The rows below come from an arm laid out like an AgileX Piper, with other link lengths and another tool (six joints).
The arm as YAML. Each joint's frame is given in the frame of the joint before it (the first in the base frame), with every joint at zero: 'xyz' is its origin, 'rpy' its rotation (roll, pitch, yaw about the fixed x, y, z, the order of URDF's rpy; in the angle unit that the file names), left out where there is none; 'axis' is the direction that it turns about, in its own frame. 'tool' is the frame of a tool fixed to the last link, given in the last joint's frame.
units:
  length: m
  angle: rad
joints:
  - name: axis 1
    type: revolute
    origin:
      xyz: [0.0, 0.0, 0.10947]
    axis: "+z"
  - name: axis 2
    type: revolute
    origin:
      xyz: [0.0, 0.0, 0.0]
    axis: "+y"
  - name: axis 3
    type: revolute
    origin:
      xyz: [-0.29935, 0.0, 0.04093]
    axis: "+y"
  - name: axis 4
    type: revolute
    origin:
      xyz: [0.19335, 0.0, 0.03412]
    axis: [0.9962, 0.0, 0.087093]
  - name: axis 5
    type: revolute
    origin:
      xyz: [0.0, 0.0, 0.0]
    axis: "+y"
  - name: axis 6
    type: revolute
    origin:
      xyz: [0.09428, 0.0, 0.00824]
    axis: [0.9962, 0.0, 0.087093]
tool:
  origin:
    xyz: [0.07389, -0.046, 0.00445]
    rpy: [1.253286, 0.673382, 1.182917]
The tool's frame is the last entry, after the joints.
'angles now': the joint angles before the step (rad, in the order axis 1, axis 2, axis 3, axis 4, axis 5, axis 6). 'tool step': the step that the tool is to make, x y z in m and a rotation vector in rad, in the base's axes. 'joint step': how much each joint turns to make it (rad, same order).
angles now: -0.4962 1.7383 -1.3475 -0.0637 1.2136 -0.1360
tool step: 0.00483 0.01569 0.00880 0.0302 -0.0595 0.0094
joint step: 0.0250 -0.0394 0.0000 0.0567 0.0008 -0.0003
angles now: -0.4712 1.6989 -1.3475 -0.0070 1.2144 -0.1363
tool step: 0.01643 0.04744 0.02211 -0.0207 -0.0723 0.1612
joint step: 0.1714 -0.0837 0.0066 0.0071 0.0024 0.0086
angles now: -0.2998 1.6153 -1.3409 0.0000 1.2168 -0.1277
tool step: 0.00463 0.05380 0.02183 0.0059 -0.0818 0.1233
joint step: 0.1919 -0.0867 0.0032 0.0083 0.0043 0.0687
